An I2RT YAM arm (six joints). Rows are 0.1 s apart.
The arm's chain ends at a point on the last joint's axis. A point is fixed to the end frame.
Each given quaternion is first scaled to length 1.
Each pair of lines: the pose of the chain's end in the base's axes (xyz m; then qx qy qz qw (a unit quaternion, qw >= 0)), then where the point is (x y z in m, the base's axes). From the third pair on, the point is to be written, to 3 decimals.
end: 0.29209 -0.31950 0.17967 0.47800 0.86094 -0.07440 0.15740
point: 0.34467 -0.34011 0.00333
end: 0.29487 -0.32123 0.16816 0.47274 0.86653 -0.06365 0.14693
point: 0.34592 -0.33610 -0.00920
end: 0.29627 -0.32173 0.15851 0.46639 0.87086 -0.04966 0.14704
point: 0.350 -0.332 -0.019
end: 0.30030 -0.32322 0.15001 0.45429 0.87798 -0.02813 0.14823
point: 0.357 -0.325 -0.026
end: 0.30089 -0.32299 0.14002 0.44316 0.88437 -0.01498 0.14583
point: 0.359 -0.319 -0.036
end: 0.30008 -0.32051 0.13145 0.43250 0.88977 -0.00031 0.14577
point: 0.360 -0.311 -0.044
